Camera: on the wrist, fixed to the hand. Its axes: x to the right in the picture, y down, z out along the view.
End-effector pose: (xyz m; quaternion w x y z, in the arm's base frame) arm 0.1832 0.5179 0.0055 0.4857 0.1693 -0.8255 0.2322
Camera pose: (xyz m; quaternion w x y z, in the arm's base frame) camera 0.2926 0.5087 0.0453 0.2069 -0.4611 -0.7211 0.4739
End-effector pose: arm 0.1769 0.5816 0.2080 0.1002 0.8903 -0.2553 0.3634
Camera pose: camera 0.1509 0.6816 0.2623 0.1426 -0.4667 0.8076 -0.3312
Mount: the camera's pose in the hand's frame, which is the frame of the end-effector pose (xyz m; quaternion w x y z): -0.0160 -0.0716 -0.0908 0.7278 -0.0352 0.0079 0.6849
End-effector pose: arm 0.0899 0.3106 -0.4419 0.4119 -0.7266 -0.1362 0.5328
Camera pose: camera 0.1813 0.3039 -0.3696 0.0896 0.6408 -0.3830 -0.6593
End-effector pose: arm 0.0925 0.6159 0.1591 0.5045 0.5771 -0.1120 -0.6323
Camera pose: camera 0.1298 0.7015 0.0891 0.8214 0.3305 -0.4505 -0.1140
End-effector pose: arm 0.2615 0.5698 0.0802 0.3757 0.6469 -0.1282 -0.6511
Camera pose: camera 0.3217 0.6583 0.0336 0.7431 0.3749 -0.5105 -0.2159
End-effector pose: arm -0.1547 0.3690 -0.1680 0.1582 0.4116 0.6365 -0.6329
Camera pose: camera -0.1678 0.4588 -0.0946 0.5580 0.7349 0.2048 -0.3266
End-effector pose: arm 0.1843 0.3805 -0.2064 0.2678 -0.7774 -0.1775 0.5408
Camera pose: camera 0.2646 0.4079 -0.1262 0.2014 0.7010 -0.3863 -0.5646
